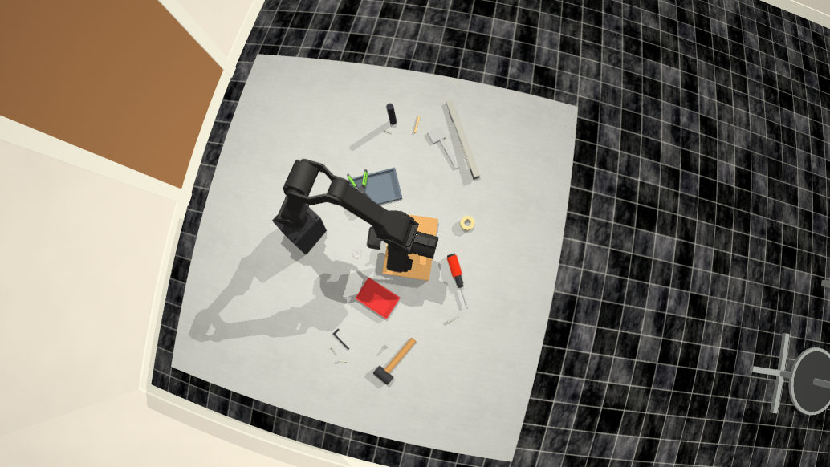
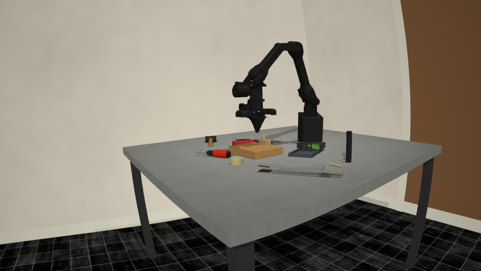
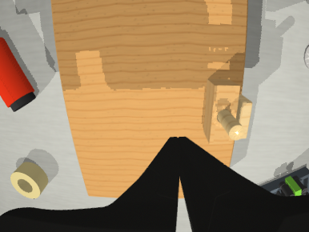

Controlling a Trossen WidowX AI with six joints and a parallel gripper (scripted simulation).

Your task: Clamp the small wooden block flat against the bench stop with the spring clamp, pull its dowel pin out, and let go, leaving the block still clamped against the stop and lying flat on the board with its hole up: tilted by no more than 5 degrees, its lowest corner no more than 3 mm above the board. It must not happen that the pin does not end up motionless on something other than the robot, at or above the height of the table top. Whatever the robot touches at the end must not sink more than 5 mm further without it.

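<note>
The dowel pin is 30 mm behind my hand, 10 mm to the right of it and 70 mm below it. From my hand the other things lie so: small wooden block: 40 mm behind, 10 mm to the right, 80 mm below; then wooden board: 20 mm ahead, 10 mm to the left, 110 mm below; then wooden stop: 50 mm behind, 10 mm to the right, 80 mm below.
</note>
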